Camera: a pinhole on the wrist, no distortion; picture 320 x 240 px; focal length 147.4 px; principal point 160.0 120.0 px. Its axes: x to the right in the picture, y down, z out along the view. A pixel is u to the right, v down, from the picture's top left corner.
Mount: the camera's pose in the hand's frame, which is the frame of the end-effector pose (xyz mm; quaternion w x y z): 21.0 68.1 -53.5 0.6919 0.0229 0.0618 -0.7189
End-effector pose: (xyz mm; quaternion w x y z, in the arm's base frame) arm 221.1 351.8 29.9 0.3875 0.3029 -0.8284 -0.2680
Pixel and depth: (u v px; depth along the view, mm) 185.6 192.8 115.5
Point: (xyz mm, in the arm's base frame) 124.1 326.1 60.9
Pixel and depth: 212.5 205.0 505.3
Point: -225.6 80.6 -162.3
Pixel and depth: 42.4 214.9 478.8
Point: -442.0 438.2 214.7
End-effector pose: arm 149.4 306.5 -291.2 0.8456 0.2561 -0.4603 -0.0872
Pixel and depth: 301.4 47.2 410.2
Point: -178.9 -49.7 -465.8
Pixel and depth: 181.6 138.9 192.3
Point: 69.6 252.6 -184.0
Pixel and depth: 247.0 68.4 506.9
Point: -253.8 -30.8 -352.2
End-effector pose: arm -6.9 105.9 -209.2 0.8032 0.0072 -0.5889 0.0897
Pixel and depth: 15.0 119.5 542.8
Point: -585.5 575.0 -25.3
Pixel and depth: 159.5 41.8 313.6
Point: -302.1 93.7 -252.6
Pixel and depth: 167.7 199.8 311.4
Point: -178.9 113.5 58.7
